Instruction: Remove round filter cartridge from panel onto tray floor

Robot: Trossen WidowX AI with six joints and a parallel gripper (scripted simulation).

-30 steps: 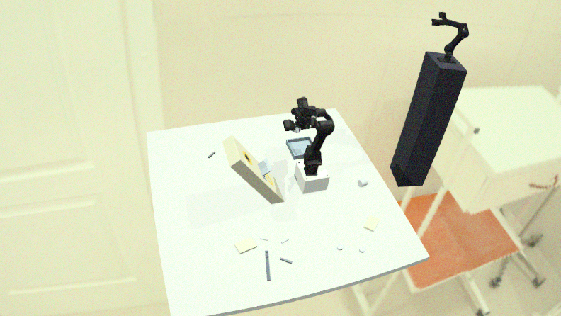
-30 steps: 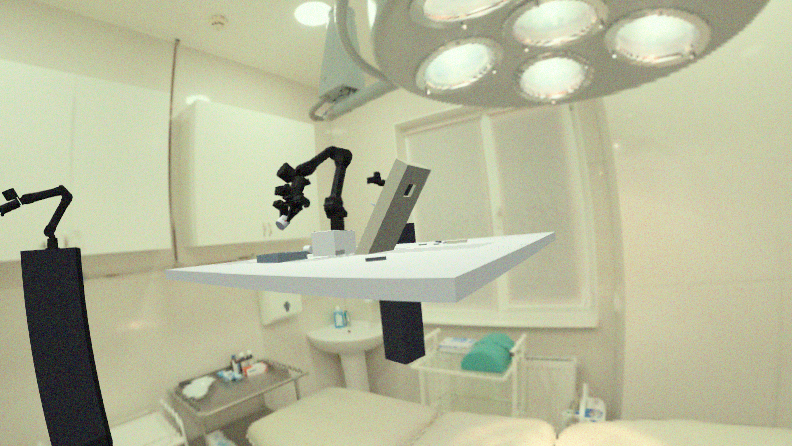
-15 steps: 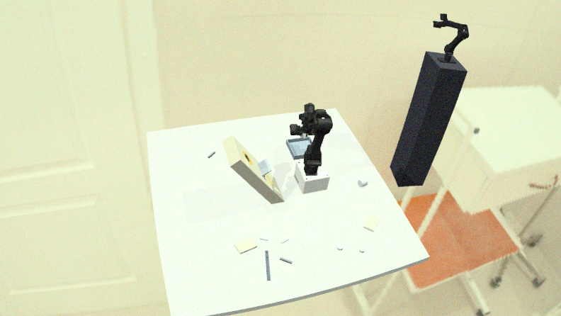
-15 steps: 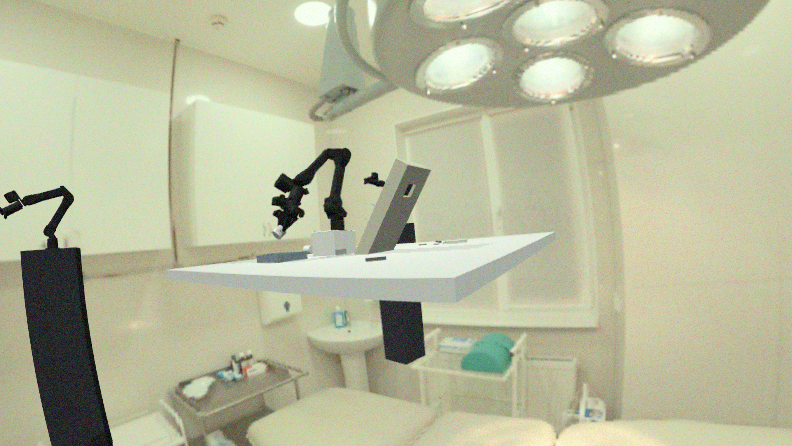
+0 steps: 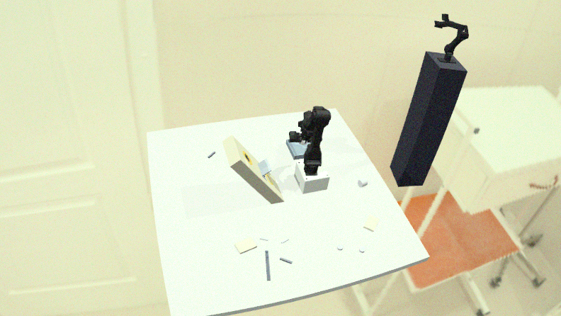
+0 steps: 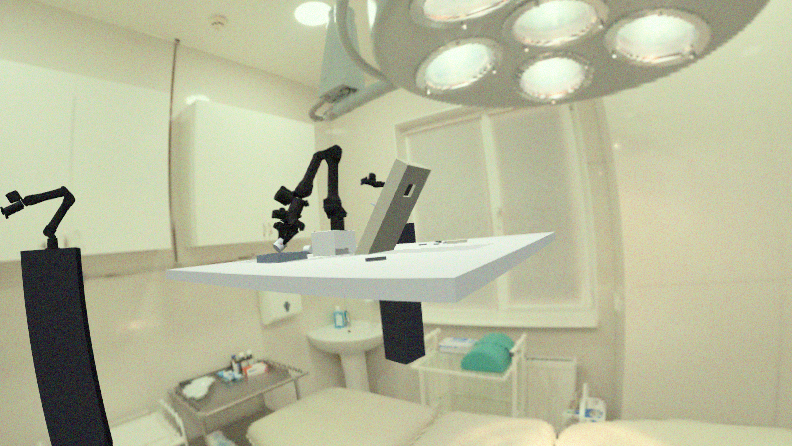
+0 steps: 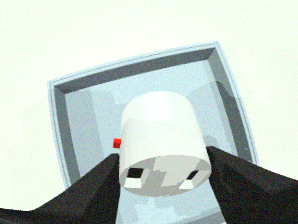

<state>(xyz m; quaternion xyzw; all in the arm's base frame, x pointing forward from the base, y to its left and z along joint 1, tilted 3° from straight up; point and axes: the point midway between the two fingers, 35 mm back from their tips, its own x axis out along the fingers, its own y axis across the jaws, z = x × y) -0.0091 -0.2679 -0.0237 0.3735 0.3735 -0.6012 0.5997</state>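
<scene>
Right now the round white filter cartridge is right at my gripper tip. Round my gripper tip: cream service panel: 34 cm to the left, 32 cm ahead, 11 cm above; blue-grey tray: 6 cm below.
</scene>
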